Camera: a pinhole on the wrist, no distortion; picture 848 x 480 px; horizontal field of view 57.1 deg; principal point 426.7 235.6 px. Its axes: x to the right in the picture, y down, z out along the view. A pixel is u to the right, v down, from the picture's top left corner.
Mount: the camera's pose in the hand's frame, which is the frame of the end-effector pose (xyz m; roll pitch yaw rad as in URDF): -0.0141 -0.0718 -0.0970 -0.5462 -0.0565 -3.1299
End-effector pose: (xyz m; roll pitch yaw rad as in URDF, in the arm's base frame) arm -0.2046 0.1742 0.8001 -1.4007 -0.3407 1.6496
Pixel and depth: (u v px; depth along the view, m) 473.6 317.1 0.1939
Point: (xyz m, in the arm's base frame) -0.2238 0.0919 0.9806
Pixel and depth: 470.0 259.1 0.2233
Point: -0.2546 0.0875 0.9895
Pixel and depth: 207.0 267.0 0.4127
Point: -0.3903 0.1646 1.1574
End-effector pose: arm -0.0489 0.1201 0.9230 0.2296 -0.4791 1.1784
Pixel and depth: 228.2 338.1 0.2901
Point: 0.2201 0.0479 1.0155
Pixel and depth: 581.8 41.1 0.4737
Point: 0.1429 -0.1932 1.1651
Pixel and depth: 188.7 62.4 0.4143
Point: 0.2031 0.0261 1.2009
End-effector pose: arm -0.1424 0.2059 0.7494 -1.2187 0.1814 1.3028
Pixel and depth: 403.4 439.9 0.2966
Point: -0.1321 0.2713 1.0564
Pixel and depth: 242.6 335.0 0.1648
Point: -0.0948 0.2595 0.9151
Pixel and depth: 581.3 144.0 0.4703
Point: -0.3622 0.2532 1.1276
